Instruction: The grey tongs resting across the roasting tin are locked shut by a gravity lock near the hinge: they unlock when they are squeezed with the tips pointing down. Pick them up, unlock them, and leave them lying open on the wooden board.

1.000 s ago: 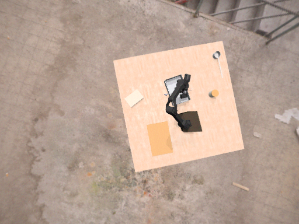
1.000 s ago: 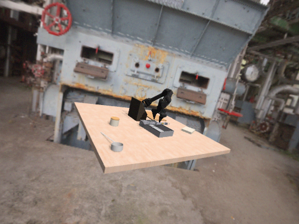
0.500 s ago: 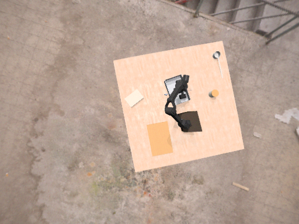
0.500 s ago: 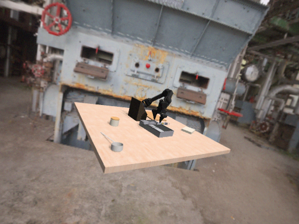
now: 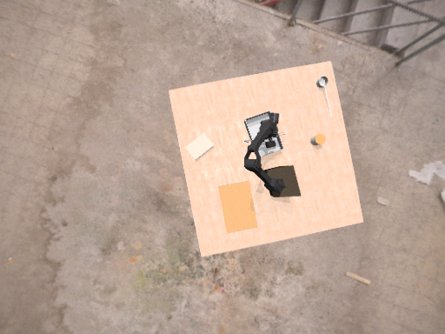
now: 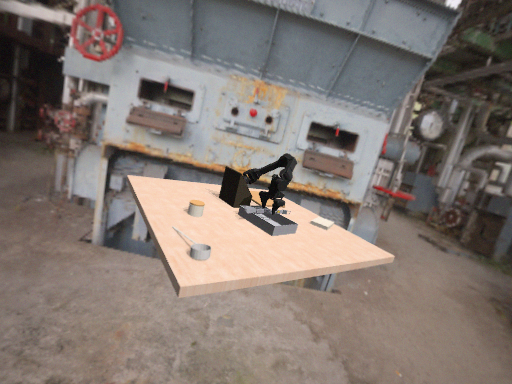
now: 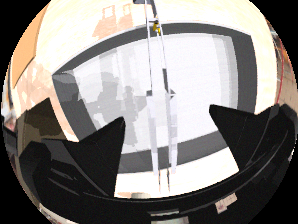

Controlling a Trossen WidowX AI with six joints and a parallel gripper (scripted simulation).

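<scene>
My gripper tip is 2 cm short of the grey roasting tin, 1 cm to the left of it and 4 cm above it. Also, from my gripper tip: pale pad 9 cm ahead, 48 cm to the left, 6 cm below; then wooden board 44 cm behind, 35 cm to the left, 6 cm below.
</scene>
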